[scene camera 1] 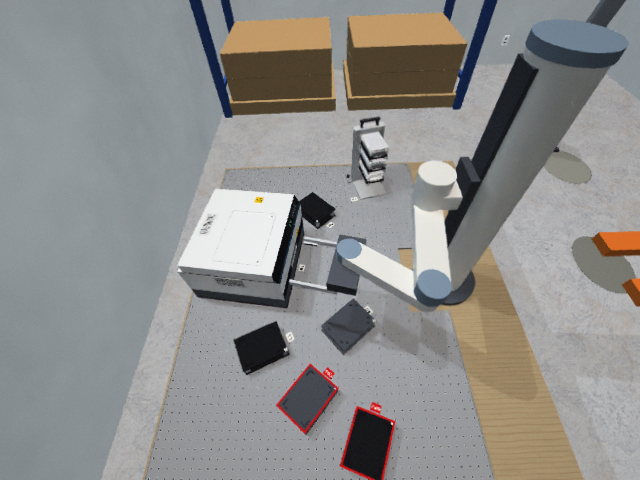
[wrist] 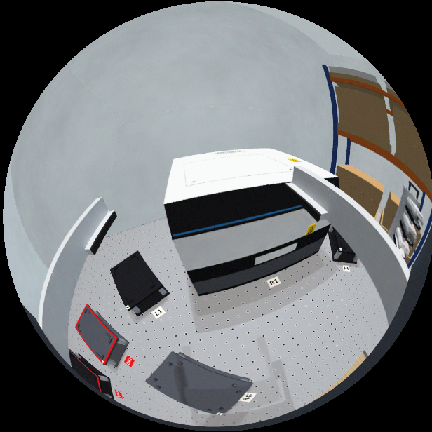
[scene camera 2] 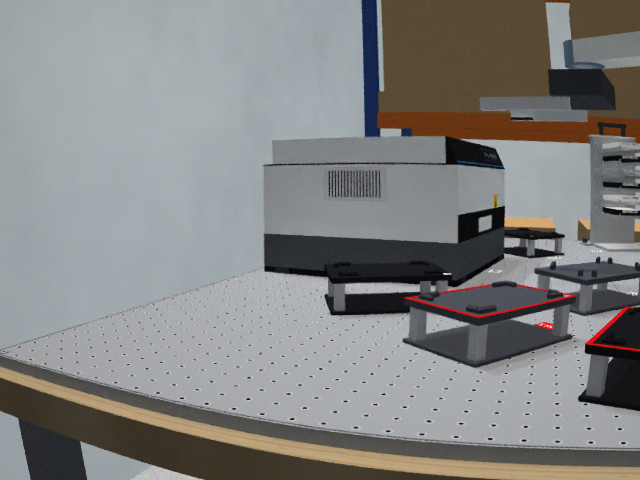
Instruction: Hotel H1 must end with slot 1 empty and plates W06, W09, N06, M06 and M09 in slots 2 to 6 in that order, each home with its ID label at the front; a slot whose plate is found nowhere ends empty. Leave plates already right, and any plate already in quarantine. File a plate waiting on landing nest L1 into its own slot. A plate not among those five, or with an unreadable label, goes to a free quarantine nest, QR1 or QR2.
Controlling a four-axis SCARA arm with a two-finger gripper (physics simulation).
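Places are measured from the arm's base along level axes (x ahead, y left, z up), in centimetres.
Pixels of known places: gripper, fingertip midpoint: (scene camera 1: 297, 259) (scene camera 2: 497, 110).
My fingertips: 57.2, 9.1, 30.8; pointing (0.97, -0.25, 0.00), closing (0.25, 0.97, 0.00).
Behind a point stands the place of what it marks, as x, y, z.
My gripper (scene camera 1: 298, 261) @(57.2, 9.1, 30.8) (scene camera 2: 496, 111) @(57.2, 9.1, 30.8) (wrist: 193, 187) is open and empty, raised in front of the white machine, its fingers pointing at the machine. Hotel H1 (scene camera 1: 356, 155) @(32.2, -58.2, 18.8) (scene camera 2: 597, 222) @(32.0, -58.5, 7.9) stands upright at the back, away from the gripper, with a stack of white and dark plates (scene camera 1: 373, 155) (scene camera 2: 620, 198). Their ID labels and exact slots cannot be read. Landing nest L1 (scene camera 1: 261, 346) @(71.5, 28.9, 6.3) (scene camera 2: 387, 272) @(71.0, 30.9, 6.3) (wrist: 137, 280) is black and bears no plate. Red-rimmed quarantine nests QR1 (scene camera 1: 308, 397) @(54.8, 45.2, 6.2) (scene camera 2: 491, 300) @(55.2, 46.5, 6.3) (wrist: 97, 332) and QR2 (scene camera 1: 368, 444) @(37.1, 57.9, 6.3) (wrist: 90, 372) show no plate.
The white machine (scene camera 1: 245, 232) @(77.4, -6.6, 25.9) (scene camera 2: 361, 206) @(81.3, 9.8, 13.9) (wrist: 225, 180), marked R1, stands at the left. A grey nest marked RG (scene camera 1: 347, 325) @(41.1, 21.9, 6.3) (wrist: 200, 382) lies nearer the arm's base. A small black nest (scene camera 1: 315, 208) @(52.7, -35.7, 6.2) (wrist: 345, 247) sits between machine and hotel. The arm's column (scene camera 1: 537, 144) @(1.2, 7.4, 70.9) stands right.
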